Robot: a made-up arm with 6 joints.
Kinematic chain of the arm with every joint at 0, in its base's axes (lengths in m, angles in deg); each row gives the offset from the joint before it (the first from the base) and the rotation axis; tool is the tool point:
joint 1: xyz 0 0 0.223 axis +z
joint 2: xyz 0 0 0 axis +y
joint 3: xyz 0 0 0.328 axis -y
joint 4: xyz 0 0 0 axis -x
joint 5: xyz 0.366 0 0 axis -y
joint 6: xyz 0 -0.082 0 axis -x
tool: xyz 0 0 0
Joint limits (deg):
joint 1: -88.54..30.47
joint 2: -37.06..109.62
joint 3: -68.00..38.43
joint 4: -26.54..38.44
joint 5: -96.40..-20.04
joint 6: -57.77..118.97
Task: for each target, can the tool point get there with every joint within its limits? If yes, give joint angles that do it. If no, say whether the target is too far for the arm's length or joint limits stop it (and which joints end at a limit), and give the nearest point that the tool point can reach.
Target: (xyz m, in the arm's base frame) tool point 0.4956 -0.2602 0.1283
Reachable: yes | joints -19.51 61.36 14.97 13.39 -75.12 99.72
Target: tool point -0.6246 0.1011 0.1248
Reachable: no: joint limits stop it (at a limit: joint 2, joint 3) | nearest point -0.0984 0.0159 0.1039 | short by 0.533 m
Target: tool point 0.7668 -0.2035 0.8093
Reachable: no: too far | nearest point 0.5060 -0.1343 0.6099 | short by 0.336 m
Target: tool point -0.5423 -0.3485 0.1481
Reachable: no: joint limits stop it (at a limit: joint 1) | nearest point -0.0734 -0.3366 0.1481 | short by 0.469 m
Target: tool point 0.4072 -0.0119 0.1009
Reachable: yes | joints 9.45 49.60 -12.59 -16.70 -63.26 104.93
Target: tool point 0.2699 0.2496 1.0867
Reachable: no: too far | nearest point 0.2469 0.0708 0.8211 | short by 0.321 m
